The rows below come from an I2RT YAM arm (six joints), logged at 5 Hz.
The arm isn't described. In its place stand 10 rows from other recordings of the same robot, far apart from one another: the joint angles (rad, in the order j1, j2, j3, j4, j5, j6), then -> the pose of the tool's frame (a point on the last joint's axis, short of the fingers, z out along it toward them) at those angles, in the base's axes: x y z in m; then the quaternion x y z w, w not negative.
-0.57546, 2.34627, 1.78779, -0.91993, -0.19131, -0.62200 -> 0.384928 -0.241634 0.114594 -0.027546 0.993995 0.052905 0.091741
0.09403, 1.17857, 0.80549, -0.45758, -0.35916, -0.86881 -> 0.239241 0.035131 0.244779 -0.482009 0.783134 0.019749 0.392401
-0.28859, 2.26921, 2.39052, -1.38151, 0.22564, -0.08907 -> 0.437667 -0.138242 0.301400 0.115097 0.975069 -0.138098 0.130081
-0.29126, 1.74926, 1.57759, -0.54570, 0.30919, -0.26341 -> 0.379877 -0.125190 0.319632 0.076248 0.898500 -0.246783 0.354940
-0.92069, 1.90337, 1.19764, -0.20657, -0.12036, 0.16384 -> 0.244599 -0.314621 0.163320 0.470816 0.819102 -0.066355 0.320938
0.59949, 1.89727, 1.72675, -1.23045, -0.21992, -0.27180 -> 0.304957 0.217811 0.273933 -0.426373 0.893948 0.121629 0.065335
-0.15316, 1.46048, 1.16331, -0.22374, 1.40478, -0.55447 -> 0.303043 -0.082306 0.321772 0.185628 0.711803 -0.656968 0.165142
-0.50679, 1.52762, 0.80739, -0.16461, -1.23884, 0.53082 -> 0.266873 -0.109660 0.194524 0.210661 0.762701 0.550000 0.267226
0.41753, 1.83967, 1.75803, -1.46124, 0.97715, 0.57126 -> 0.324429 0.111639 0.313959 0.074331 0.879807 -0.407276 0.233542
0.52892, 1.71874, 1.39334, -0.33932, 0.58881, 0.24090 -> 0.348224 0.180626 0.289238 0.002209 0.869757 -0.084535 0.486181
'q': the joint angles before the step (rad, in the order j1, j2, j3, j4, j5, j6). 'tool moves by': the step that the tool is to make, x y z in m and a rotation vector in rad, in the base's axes. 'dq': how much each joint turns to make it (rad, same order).
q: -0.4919 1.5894 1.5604 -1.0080 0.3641 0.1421
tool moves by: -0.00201 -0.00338 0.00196 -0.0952 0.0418 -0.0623
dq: 0.0000 0.0000 0.0000 0.0079 0.1209 0.0004
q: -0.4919 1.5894 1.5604 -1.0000 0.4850 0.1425
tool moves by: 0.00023 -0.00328 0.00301 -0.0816 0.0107 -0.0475
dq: 0.0000 0.0000 0.0001 0.0293 0.0904 -0.0004
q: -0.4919 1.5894 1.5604 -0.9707 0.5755 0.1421
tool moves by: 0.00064 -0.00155 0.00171 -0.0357 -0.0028 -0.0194
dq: 0.0000 0.0000 0.0000 0.0196 0.0358 -0.0004
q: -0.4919 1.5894 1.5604 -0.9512 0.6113 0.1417
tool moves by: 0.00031 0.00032 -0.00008 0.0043 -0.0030 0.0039
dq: 0.0008 0.0000 0.0000 0.0004 -0.0061 0.0004
